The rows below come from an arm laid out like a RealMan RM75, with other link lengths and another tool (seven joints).
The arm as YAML. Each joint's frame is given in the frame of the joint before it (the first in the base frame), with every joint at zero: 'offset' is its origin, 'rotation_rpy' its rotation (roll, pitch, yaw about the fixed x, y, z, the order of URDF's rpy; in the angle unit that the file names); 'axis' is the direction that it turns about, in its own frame. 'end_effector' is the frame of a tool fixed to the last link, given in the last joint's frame.
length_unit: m
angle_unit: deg
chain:
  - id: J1
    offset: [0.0, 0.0, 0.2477]
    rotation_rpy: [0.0, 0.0, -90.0]
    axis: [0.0, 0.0, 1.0]
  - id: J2
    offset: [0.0, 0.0, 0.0]
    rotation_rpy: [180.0, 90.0, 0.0]
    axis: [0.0, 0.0, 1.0]
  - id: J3
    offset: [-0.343, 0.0, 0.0]
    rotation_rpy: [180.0, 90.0, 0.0]
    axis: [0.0, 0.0, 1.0]
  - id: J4
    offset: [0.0, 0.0, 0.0]
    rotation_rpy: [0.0, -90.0, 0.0]
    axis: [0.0, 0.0, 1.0]
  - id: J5
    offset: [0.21, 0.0, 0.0]
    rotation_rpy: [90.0, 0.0, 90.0]
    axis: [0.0, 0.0, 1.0]
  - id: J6
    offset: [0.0, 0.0, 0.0]
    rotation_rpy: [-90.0, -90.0, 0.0]
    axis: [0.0, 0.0, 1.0]
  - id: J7
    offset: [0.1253, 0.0, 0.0]
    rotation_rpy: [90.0, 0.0, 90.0]
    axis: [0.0, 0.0, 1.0]
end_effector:
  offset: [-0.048, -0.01, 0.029]
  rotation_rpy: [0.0, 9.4, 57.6]
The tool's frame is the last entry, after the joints.
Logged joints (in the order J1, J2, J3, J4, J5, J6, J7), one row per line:
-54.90 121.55 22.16 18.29 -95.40 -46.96 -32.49
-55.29 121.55 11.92 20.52 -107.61 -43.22 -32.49
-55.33 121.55 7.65 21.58 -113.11 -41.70 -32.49
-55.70 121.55 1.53 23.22 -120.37 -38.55 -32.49
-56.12 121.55 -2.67 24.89 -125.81 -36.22 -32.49
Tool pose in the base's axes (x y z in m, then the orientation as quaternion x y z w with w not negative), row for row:
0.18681 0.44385 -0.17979 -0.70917 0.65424 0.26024 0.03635
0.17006 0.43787 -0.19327 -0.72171 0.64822 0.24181 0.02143
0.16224 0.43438 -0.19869 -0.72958 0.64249 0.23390 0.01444
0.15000 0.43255 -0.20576 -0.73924 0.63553 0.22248 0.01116
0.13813 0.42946 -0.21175 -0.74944 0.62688 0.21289 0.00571
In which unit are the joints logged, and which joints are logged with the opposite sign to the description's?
The joints are logged in degrees. Opposite sign: J1, J3, J7.
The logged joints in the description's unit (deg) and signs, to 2 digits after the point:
54.90 121.55 -22.16 18.29 -95.40 -46.96 32.49
55.29 121.55 -11.92 20.52 -107.61 -43.22 32.49
55.33 121.55 -7.65 21.58 -113.11 -41.70 32.49
55.70 121.55 -1.53 23.22 -120.37 -38.55 32.49
56.12 121.55 2.67 24.89 -125.81 -36.22 32.49

